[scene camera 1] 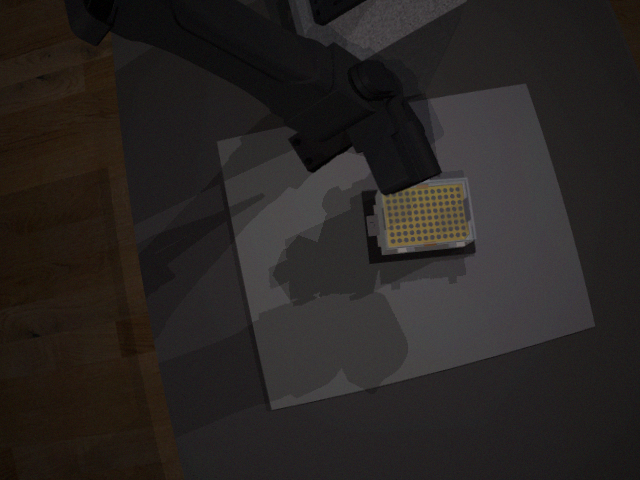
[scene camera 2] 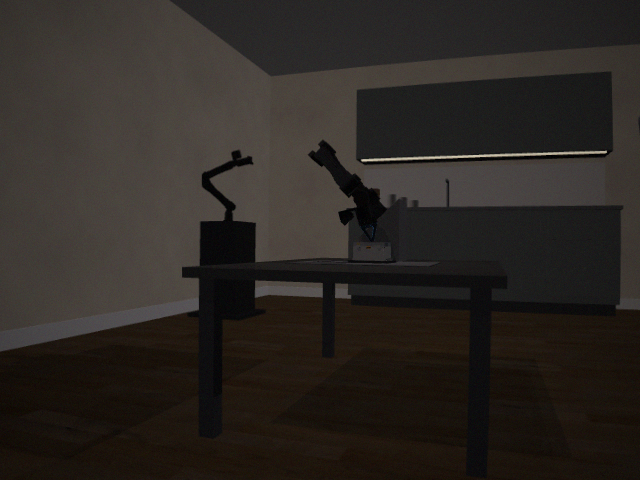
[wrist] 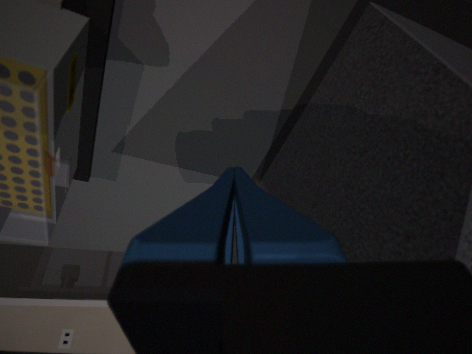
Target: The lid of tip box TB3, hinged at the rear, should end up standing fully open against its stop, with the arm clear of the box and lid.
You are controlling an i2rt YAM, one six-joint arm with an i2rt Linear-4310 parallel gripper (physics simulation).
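Seen in the pictures: gripper, fingertip midpoint: (scene camera 2: 372,241) (wrist: 234,178); arm's base, origin of the base link: (scene camera 2: 385,217).
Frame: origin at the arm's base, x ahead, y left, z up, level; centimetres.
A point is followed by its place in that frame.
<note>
Tip box TB3 (scene camera 1: 426,214) {x 30.8, y 1.4, z -10.8 cm} (scene camera 2: 371,252) {x 35.0, y 2.7, z -14.7 cm} (wrist: 20,150) {x 26.7, y -0.6, z -10.9 cm} stands upright on the pale board (scene camera 1: 506,289) {x 42.7, y 12.8, z -18.6 cm}, with its yellow perforated rack showing. Clear plastic edges show around the rack in scene camera 1. The clear lid is hard to make out in the dim light, and I cannot tell its angle. My gripper (scene camera 2: 371,239) {x 17.6, y -1.3, z -10.6 cm} (wrist: 234,178) {x 17.6, y -1.3, z -10.6 cm} is shut and holds nothing. In scene camera 2 its blue tips show close above the box's top line. In the wrist view the box is to the left, apart from the tips. In scene camera 1 the wrist hides the fingers and a rear corner of the box.
A speckled grey block (scene camera 1: 408,31) {x 10.6, y 2.0, z 1.6 cm} (wrist: 390,150) {x 11.1, y -5.1, z -10.5 cm} stands beyond the board, on the right in the wrist view. The arm (scene camera 1: 310,77) {x 22.8, y -12.3, z 18.6 cm} reaches in from the upper left in scene camera 1. Another arm (scene camera 2: 219,193) stands on a black pedestal (scene camera 2: 227,258) behind the table (scene camera 2: 330,279) {x 94.1, y 6.7, z -20.9 cm}.
</note>
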